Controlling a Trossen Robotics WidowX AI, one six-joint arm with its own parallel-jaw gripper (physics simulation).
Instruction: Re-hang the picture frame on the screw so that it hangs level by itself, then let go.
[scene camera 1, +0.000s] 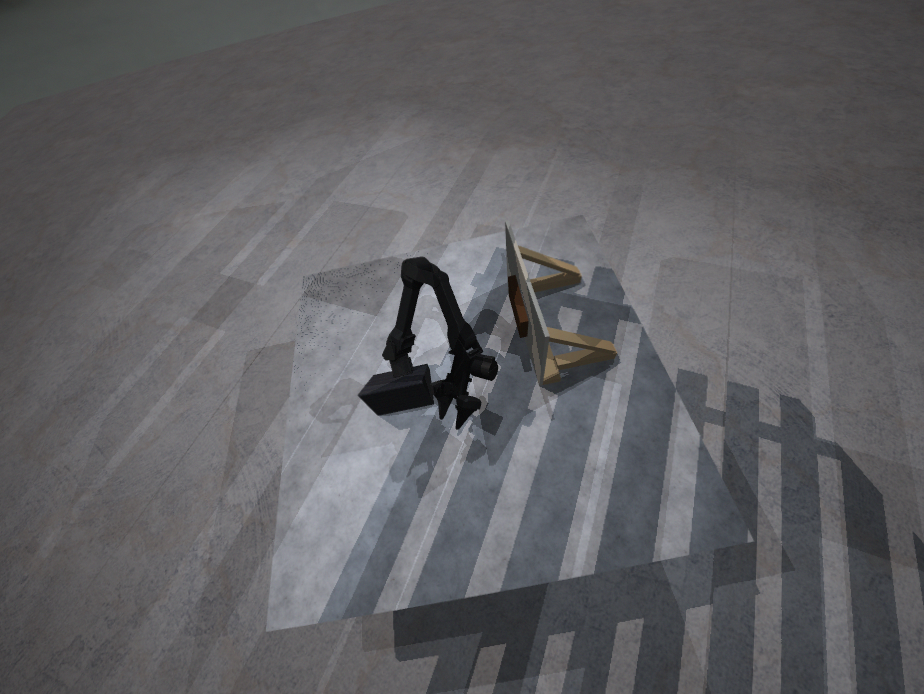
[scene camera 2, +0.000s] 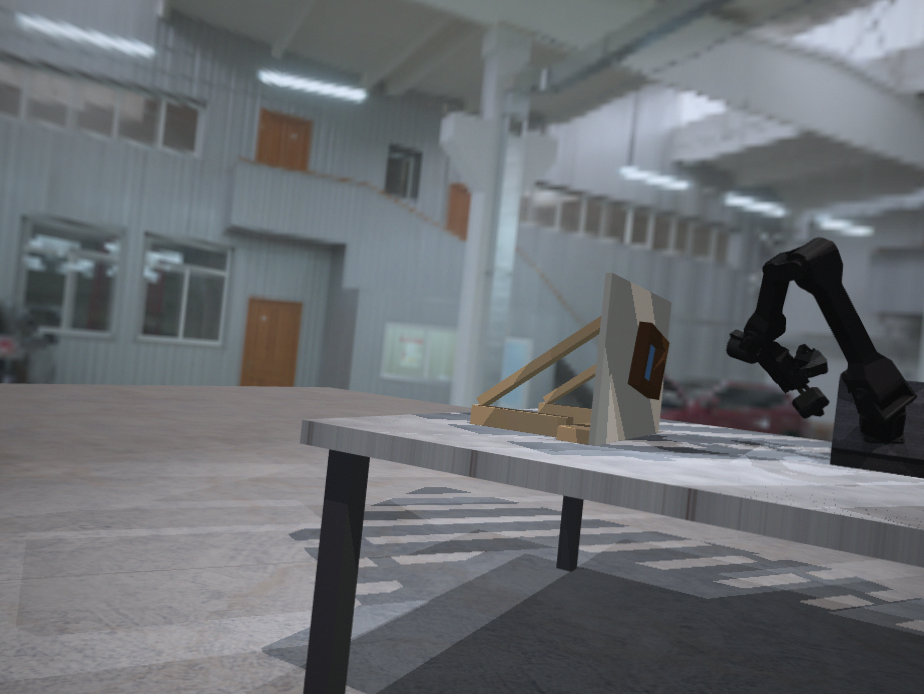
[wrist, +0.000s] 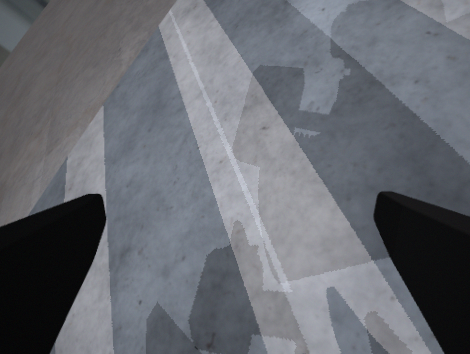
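Where they show: gripper, fingertip midpoint: (scene camera 1: 448, 424) (wrist: 241, 206); arm's base at its link origin: (scene camera 1: 402, 373) (scene camera 2: 882, 429).
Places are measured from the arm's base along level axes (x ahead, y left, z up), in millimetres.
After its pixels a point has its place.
Note:
The picture frame (scene camera 1: 517, 307) {y 21, x 413, z 139 mm} (scene camera 2: 639, 366) {y 147, x 435, z 71 mm}, brown with a blue middle, is against the front face of the upright pale panel (scene camera 1: 537, 339) (scene camera 2: 616, 358). In scene camera 2 its sides look tilted against the panel's edges. The screw cannot be made out, so how the frame bears on it is hidden. My gripper (scene camera 1: 451, 419) {y -232, x 108, z 34 mm} (scene camera 2: 814, 381) (wrist: 241, 206) {y -232, x 108, z 34 mm} is open and empty. It points down over the table near the arm's base, well apart from the frame and in front of the panel. The frame does not show in the wrist view.
Wooden braces (scene camera 1: 582, 338) {y -111, x 576, z 65 mm} (scene camera 2: 539, 360) {y 249, x 606, z 63 mm} stand behind the panel and reach down to the tabletop (scene camera 1: 328, 522) {y -373, x -325, z -76 mm} (scene camera 2: 448, 450) {y 583, x 634, z -84 mm}. The arm's dark base block (scene camera 1: 397, 390) {y -100, x -12, z 81 mm} (scene camera 2: 859, 418) {y 18, x 41, z 16 mm} is beside the gripper. Striped shadows cross the table. The near table edge shows in scene camera 2.

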